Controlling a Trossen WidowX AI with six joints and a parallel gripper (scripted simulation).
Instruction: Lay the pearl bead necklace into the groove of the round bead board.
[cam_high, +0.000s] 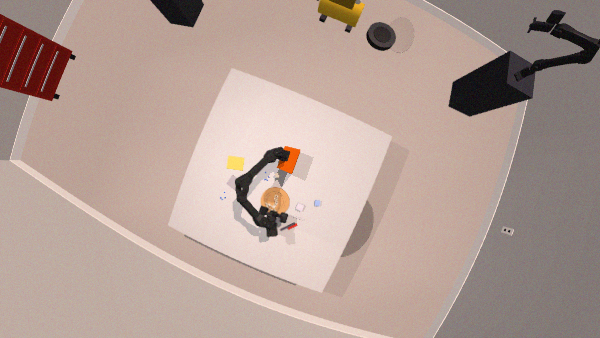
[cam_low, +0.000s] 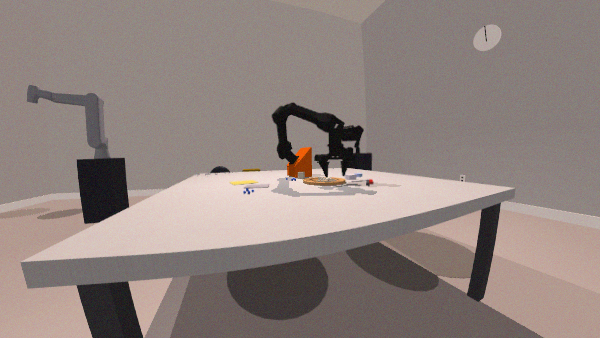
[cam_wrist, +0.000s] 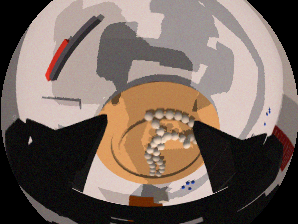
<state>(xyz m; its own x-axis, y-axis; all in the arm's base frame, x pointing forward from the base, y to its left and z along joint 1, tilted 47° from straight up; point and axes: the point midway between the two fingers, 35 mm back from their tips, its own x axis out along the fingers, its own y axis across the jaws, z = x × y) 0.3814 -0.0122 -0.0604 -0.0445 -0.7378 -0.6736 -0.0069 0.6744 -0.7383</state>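
Now: gripper tip 60 mm past the round tan bead board, 20 mm to the left of it and 20 mm above it. From my gripper tip the other things lie so: tool: 80 mm ahead, 130 mm to the left, 20 mm below; then white square: 80 mm behind, 160 mm to the left, 20 mm below; then pale blue cube: 140 mm behind, 260 mm to the left, 20 mm below.
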